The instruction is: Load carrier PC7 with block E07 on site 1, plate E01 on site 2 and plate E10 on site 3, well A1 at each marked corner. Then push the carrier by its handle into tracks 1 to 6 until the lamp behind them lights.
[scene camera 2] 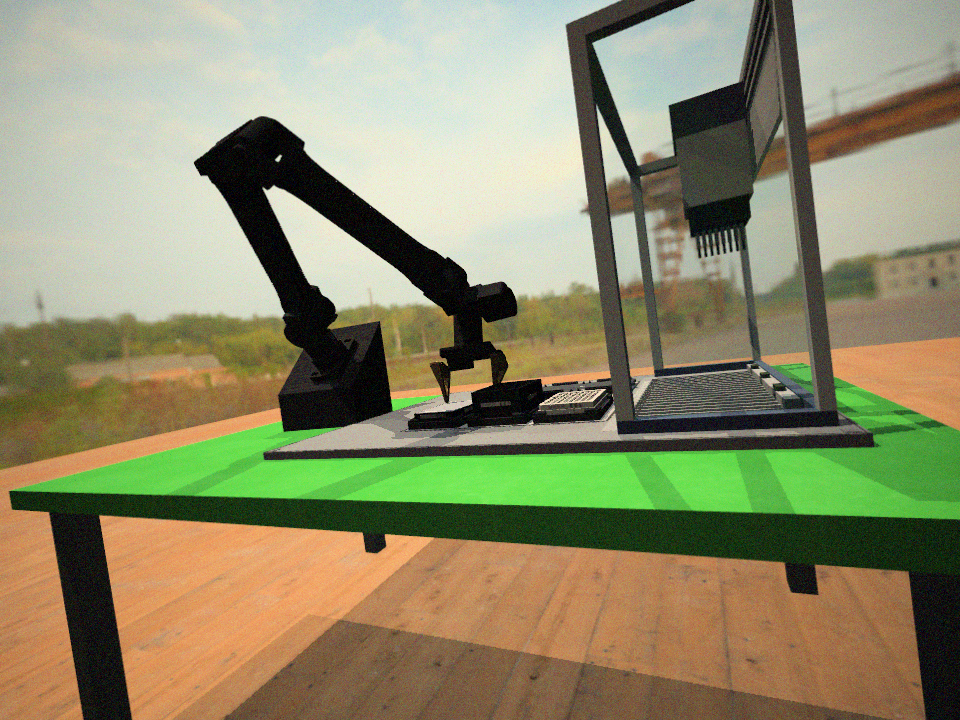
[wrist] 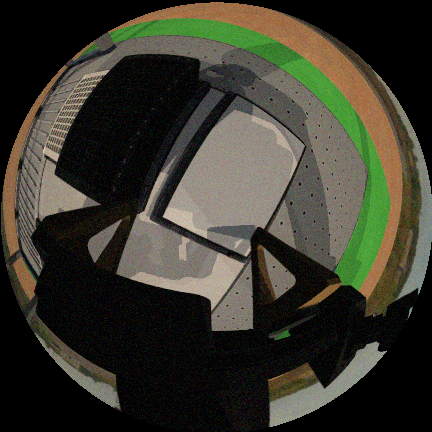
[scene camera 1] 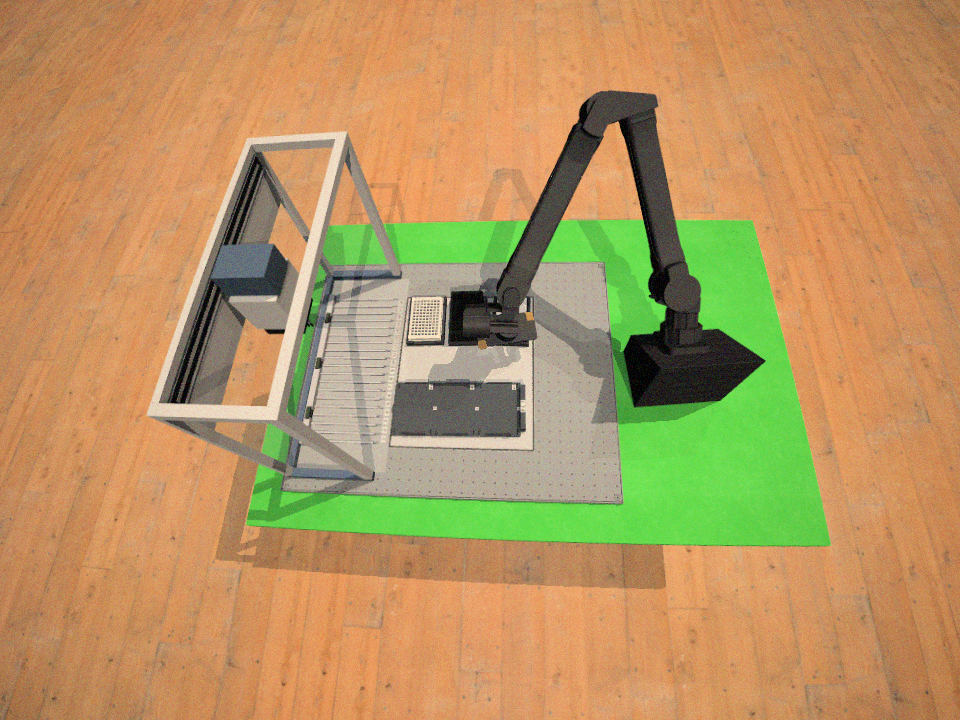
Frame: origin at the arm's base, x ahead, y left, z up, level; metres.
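Where they show: gripper, fingertip midpoint: point(scene camera 2: 470, 399) point(wrist: 196, 219); arm's base, link origin: point(scene camera 2: 335, 361) point(wrist: 353, 334) point(scene camera 1: 679, 344).
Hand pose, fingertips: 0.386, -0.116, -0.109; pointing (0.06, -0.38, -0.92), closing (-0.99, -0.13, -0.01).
Note:
Things, the pixels of their centre, and the offset from my fingertips, as dx, dy, dz. Level surfaces: height alone.
- pale flat-topped item, body centre: point(wrist: 242, 171) point(scene camera 2: 451, 409) point(scene camera 1: 511, 318) -0.020, -0.047, -0.009
- tall black item, body centre: point(wrist: 119, 115) point(scene camera 2: 509, 397) point(scene camera 1: 467, 315) +0.093, -0.057, +0.005
- white plate with many wells, body centre: point(wrist: 72, 111) point(scene camera 2: 574, 401) point(scene camera 1: 426, 318) +0.203, -0.065, -0.009
- dark carrier, body centre: point(scene camera 2: 556, 387) point(scene camera 1: 457, 407) +0.124, +0.187, -0.013
- grey perforated board, surface height: dz -0.029
- green table, surface height: dz -0.041
My gripper point(scene camera 1: 505, 330) point(scene camera 2: 473, 391) point(wrist: 196, 219) is open and empty, low over a pale flat-topped item point(wrist: 240, 160) with a dark rim; one finger is beside the black item. The tall black item point(scene camera 1: 467, 299) point(scene camera 2: 505, 396) point(wrist: 125, 120) stands in the middle of the row. A white plate with many wells point(scene camera 1: 426, 318) point(scene camera 2: 573, 400) point(wrist: 75, 115) is at the end nearest the tracks. I cannot read their labels. The dark carrier point(scene camera 1: 457, 418) lies across the pale pad from them, with small white marks on its top. The grooved tracks point(scene camera 1: 356, 356) point(scene camera 2: 701, 395) lie beyond it.
A metal frame point(scene camera 1: 312, 255) point(scene camera 2: 600, 217) stands over the tracks. A pipetting head point(scene camera 1: 252, 271) point(scene camera 2: 713, 162) hangs inside it. The grey perforated board point(scene camera 1: 573, 465) point(scene camera 2: 348, 449) rests on the green table point(scene camera 1: 721, 480) point(scene camera 2: 465, 484).

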